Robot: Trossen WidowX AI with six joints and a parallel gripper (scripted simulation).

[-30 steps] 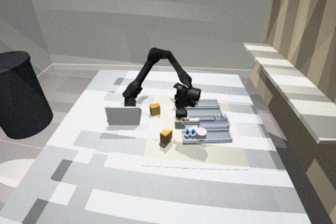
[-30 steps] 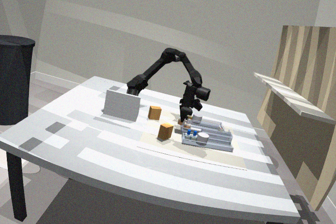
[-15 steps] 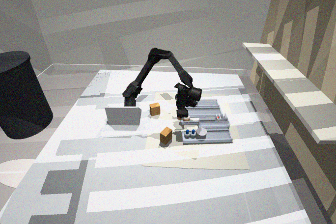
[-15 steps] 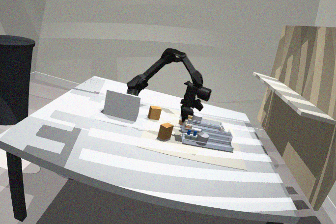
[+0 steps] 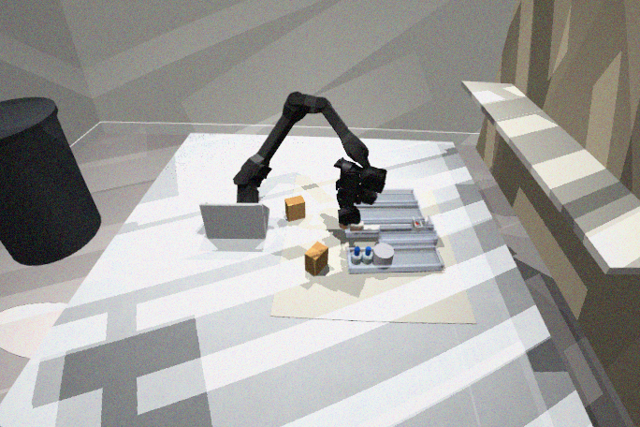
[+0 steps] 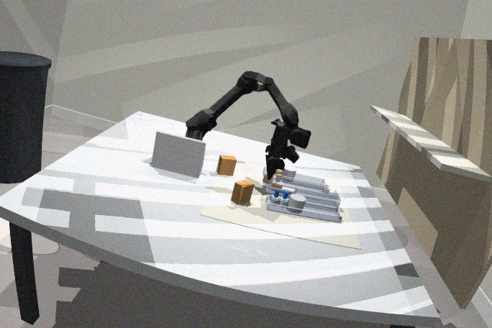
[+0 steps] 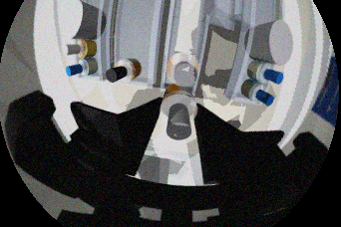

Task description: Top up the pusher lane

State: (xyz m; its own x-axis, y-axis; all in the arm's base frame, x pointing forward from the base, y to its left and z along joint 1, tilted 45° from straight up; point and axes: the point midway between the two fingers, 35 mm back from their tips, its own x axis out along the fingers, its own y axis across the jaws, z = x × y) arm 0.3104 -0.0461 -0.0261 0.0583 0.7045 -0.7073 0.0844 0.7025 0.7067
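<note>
Now: gripper tip 170 mm short of the grey lane rack, 40 mm to the left of it and 40 mm above it. The rest, counted from my gripper tip: shelf 530 mm ahead, 310 mm above, 80 mm to the right.
</note>
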